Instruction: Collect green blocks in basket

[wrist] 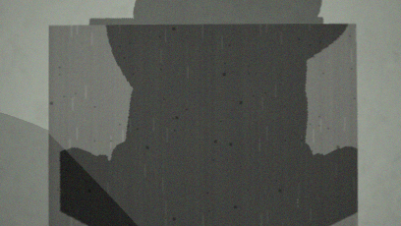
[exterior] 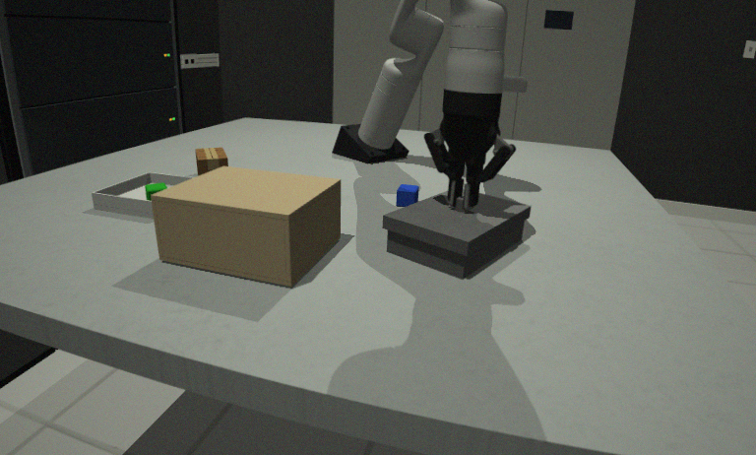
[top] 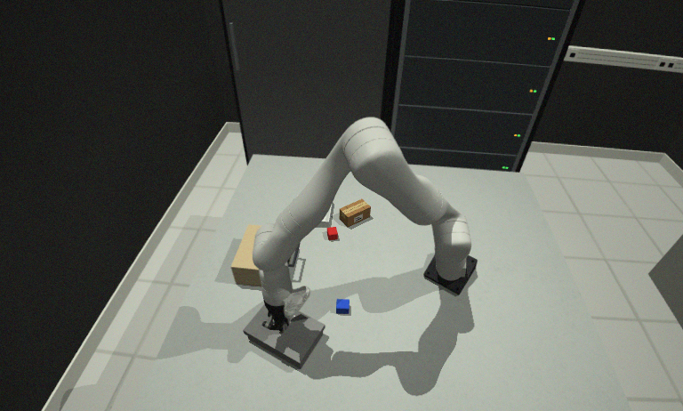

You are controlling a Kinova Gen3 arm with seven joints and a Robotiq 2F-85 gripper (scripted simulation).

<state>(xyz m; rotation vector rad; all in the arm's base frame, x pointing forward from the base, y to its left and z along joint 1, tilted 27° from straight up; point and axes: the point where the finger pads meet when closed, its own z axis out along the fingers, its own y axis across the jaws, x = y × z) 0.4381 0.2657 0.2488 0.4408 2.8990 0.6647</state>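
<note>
My gripper is now 3 cm above the lid. Also, from my hand: light wooden cabinet: 24 cm to the right, 15 cm ahead, 3 cm below; then cabinet drawer: 24 cm to the right, 14 cm ahead, 4 cm below; then red block: 43 cm to the right, 6 cm below, 3 cm behind.
</note>
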